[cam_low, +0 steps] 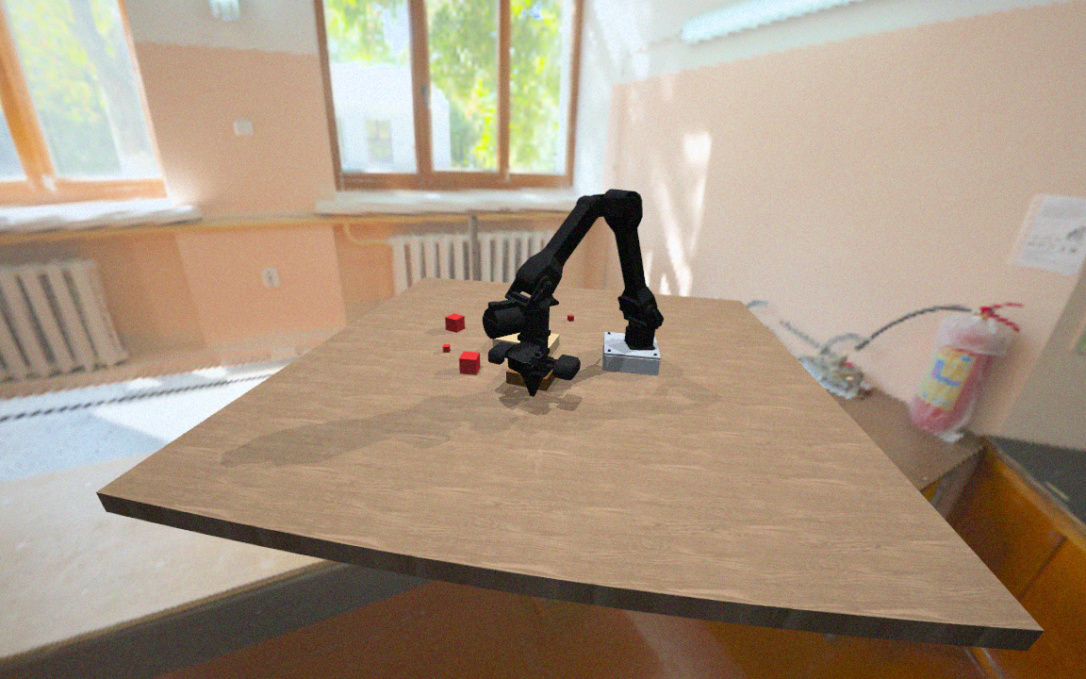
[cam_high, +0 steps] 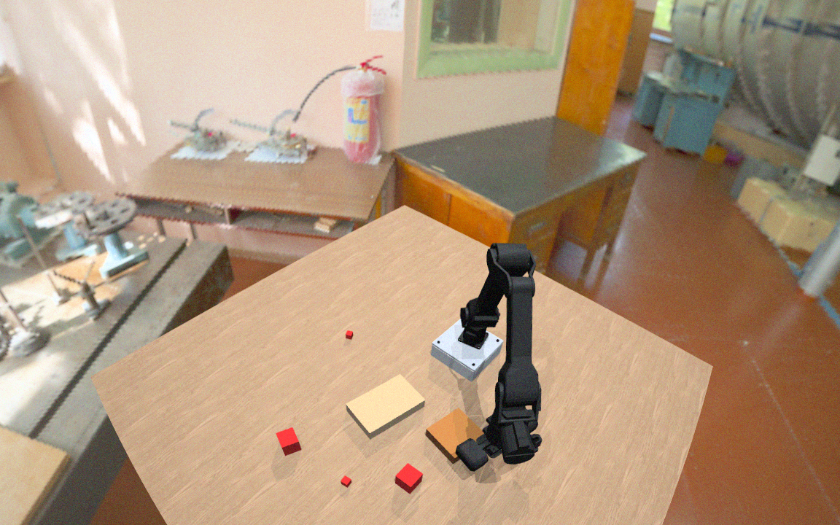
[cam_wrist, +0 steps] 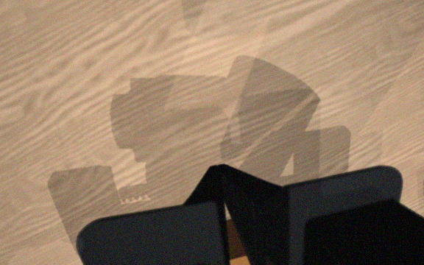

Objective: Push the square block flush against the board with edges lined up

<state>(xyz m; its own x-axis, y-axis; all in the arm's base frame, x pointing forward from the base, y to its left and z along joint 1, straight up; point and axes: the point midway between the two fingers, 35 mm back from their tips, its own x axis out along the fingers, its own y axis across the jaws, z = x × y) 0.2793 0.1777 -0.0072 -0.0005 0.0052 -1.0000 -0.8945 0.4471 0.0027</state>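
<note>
The brown square block lies 9 cm to the right of my gripper tip, 1 cm behind it and 1 cm above it. Round my gripper tip: pale tan board (27 cm to the right, 1 cm ahead, 1 cm above).
</note>
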